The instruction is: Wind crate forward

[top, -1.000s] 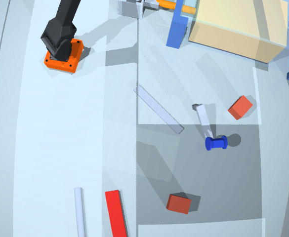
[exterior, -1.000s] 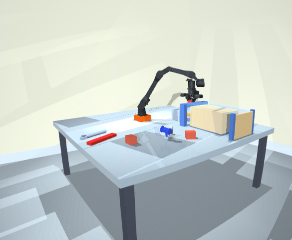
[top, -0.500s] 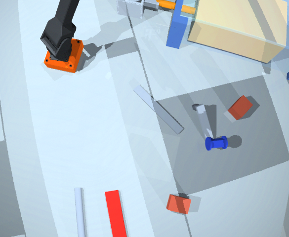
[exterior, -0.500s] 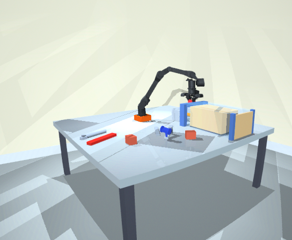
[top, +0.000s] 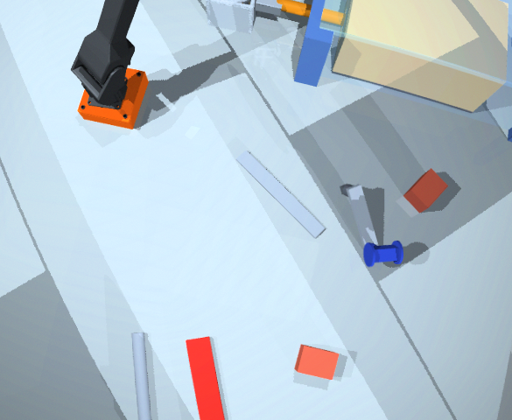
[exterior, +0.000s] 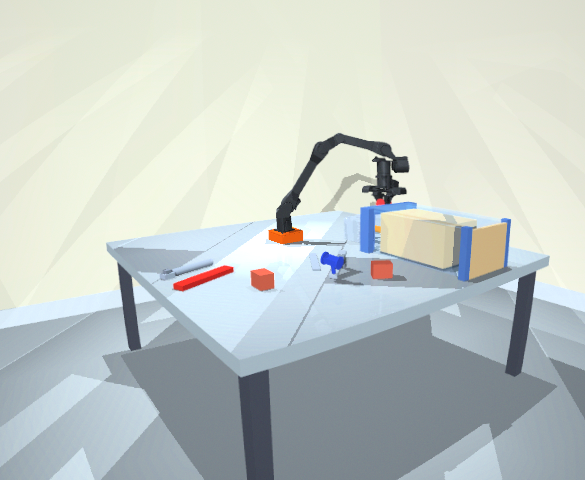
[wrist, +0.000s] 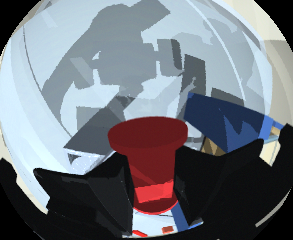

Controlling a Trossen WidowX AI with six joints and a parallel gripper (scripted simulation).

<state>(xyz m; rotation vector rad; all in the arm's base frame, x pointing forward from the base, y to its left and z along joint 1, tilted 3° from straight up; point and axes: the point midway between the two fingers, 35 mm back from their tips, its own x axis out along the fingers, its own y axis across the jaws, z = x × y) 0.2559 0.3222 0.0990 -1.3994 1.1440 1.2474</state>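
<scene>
My gripper tip is now 80 mm past the round winch, 90 mm to the left of it and 80 mm above it. From my gripper tip the other things lie so: red knob (20 mm above); then grey crank handle (20 mm behind, 30 mm to the right, 10 mm below); then blue steel frame (100 mm ahead, 90 mm to the right, 10 mm below).
</scene>
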